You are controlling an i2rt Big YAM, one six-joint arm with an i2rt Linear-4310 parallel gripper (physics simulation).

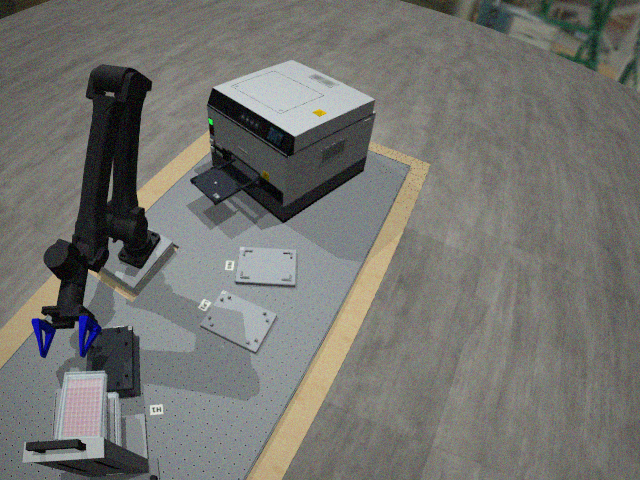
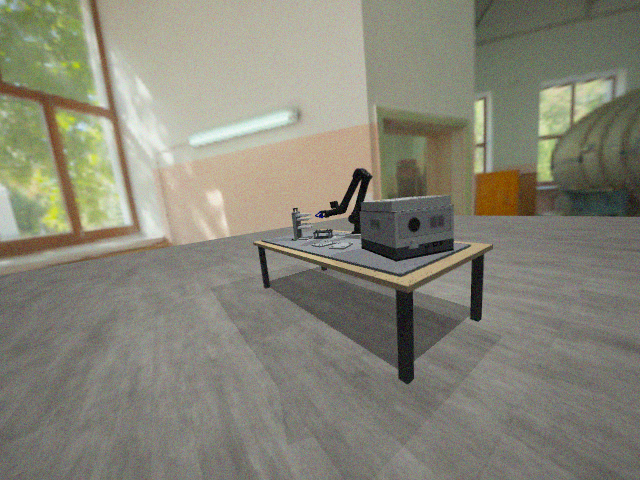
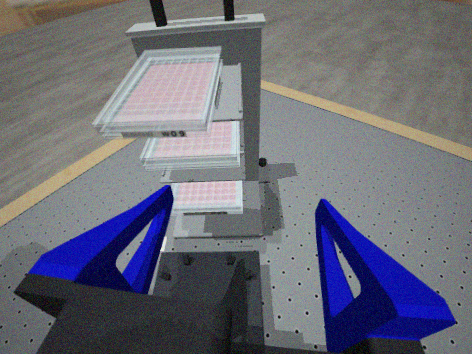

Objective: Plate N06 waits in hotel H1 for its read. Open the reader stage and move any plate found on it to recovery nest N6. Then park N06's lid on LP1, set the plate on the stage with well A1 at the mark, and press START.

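Places are measured from the arm's base along level axes (x ahead, y left, z up), in metres.
Pixels of known places: gripper, fingertip midpoint: (image 1: 62, 357) (image 2: 317, 215) (image 3: 243, 198); arm's base, link origin: (image 1: 139, 248) (image 2: 359, 232).
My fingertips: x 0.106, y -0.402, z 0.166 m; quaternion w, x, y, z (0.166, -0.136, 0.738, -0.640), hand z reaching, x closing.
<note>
For each thing: its top centre in the pictures, then the offset to it from my fingertips. "*": a spot on its surface instead.
- top plate, top centre: (image 3: 166, 72) (image 1: 79, 402) dx +0.112, dy -0.063, dz +0.037 m
- middle plate, top centre: (image 3: 197, 114) dx +0.098, dy -0.076, dz -0.009 m
- bottom plate, top centre: (image 3: 208, 165) dx +0.098, dy -0.076, dz -0.085 m
- dark pegged nest, top centre: (image 3: 200, 327) (image 1: 106, 355) (image 2: 322, 229) dx +0.012, dy +0.072, dz -0.128 m
- reader stage, surface spot: (image 1: 219, 180) * dx +0.029, dy +0.683, dz -0.101 m
- cornered plate holder, top centre: (image 1: 266, 263) (image 2: 340, 244) dx +0.258, dy +0.501, dz -0.186 m
- pegged pad, surface spot: (image 1: 240, 320) * dx +0.256, dy +0.316, dz -0.194 m
- reader, top centre: (image 1: 292, 91) (image 2: 402, 198) dx +0.165, dy +0.939, dz +0.108 m
- small screen, surface spot: (image 1: 275, 135) * dx +0.198, dy +0.715, dz +0.086 m
- H1 label, surface spot: (image 1: 156, 409) * dx +0.156, dy +0.019, dz -0.203 m
Hotel H1 (image 1: 117, 457) (image 2: 296, 227) (image 3: 252, 100) holds three pink lidded-looking plates on separate levels: a top plate (image 1: 82, 407) (image 3: 172, 92), a middle plate (image 3: 197, 143) and a bottom plate (image 3: 210, 195). The top label looks like W09 or N09; the others are unreadable. My gripper (image 1: 64, 355) (image 2: 319, 213) (image 3: 243, 198) is open and empty, in front of the hotel and above the dark pegged nest (image 1: 111, 356) (image 3: 205, 280). The reader stage (image 1: 219, 180) is extended and bare. The cornered plate holder (image 1: 265, 266) and the pegged pad (image 1: 240, 320), apparently LP1, are bare.
The reader (image 1: 289, 124) (image 2: 408, 227) stands at the far end, with a green light and a small screen (image 1: 275, 135) on its front. The H1 label (image 1: 156, 409) lies beside the hotel. Black posts (image 3: 159, 12) rise above the hotel's top edge. A wooden border (image 1: 336, 351) edges the perforated mat.
</note>
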